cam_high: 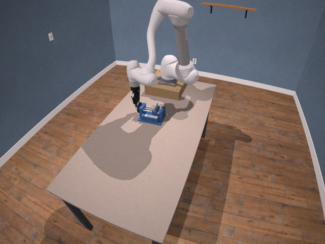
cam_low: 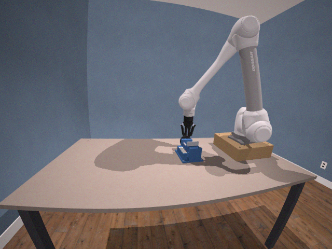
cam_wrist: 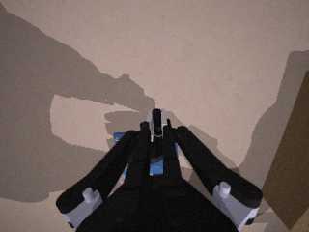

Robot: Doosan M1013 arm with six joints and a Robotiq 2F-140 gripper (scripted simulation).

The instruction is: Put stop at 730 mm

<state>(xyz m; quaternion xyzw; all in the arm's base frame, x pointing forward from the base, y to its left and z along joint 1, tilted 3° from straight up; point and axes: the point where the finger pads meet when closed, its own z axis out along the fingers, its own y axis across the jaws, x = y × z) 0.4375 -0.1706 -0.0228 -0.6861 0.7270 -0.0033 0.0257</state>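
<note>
The black handwheel lies 20 mm to the left of my hand, 10 mm below it and 10 mm ahead of it. From my hand the other things lie so: grey stop block 180 mm to the left, 50 mm ahead, 20 mm above.
</note>
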